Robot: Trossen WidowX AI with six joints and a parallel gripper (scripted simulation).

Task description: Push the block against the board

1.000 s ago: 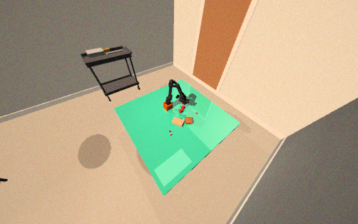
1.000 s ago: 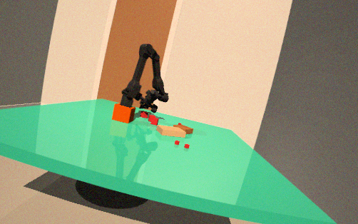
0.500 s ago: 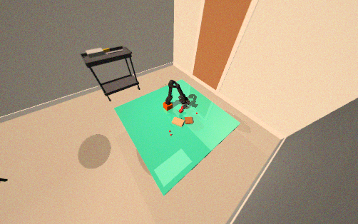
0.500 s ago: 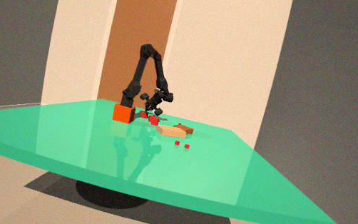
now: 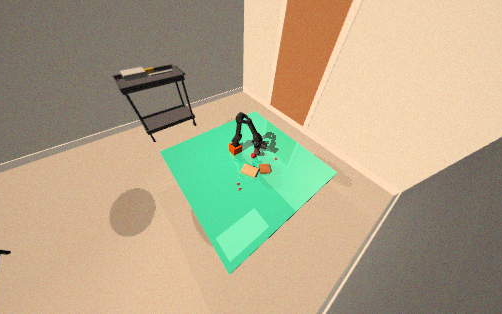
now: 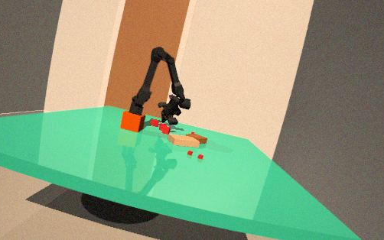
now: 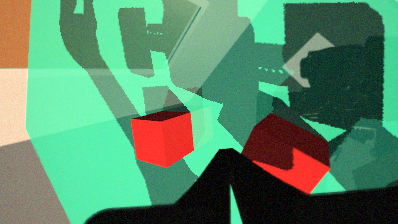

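My gripper tip is now 260 mm to the left of the tan board, 130 mm short of it and 30 mm above it. Also, from my gripper tip: square block: 220 mm ahead, 140 mm to the right, 30 mm below.
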